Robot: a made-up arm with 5 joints.
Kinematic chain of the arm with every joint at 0, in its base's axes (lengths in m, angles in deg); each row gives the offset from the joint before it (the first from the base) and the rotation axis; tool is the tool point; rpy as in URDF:
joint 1: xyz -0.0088 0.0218 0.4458 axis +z
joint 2: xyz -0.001 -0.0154 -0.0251 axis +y
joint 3: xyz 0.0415 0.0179 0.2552 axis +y
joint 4: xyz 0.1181 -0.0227 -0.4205 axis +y
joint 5: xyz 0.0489 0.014 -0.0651 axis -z
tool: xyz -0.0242 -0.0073 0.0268 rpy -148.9 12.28 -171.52
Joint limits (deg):
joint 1: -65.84..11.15
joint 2: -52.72..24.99
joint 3: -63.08..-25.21
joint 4: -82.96..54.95
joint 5: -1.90..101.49
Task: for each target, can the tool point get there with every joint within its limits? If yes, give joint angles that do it. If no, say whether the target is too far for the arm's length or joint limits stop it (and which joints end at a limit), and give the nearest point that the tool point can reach.
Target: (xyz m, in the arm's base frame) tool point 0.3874 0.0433 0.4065
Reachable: yes | joints 2.11 -7.84 -28.55 -12.92 48.02
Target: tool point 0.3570 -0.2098 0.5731
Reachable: yes | joints -32.64 -10.98 -44.40 -52.58 36.37
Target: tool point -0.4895 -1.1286 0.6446
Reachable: no: too far | nearest point 0.1937 -0.4645 0.5591 | short by 0.957 m
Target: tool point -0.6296 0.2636 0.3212
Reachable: no: joint limits stop it (at a limit: joint 1, joint 2, joint 3, joint 4, joint 5) | nearest point 0.0794 -0.2097 0.1719 | short by 0.865 m
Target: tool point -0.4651 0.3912 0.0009
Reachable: no: joint limits stop it (at a limit: joint 1, joint 2, joint 3, joint 4) | nearest point 0.2375 0.0867 0.1621 | short by 0.783 m
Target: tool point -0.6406 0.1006 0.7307
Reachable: no: joint limits stop it (at a limit: joint 1, joint 2, joint 3, joint 4, joint 5) | nearest point 0.0241 -0.0865 0.9259 | short by 0.718 m
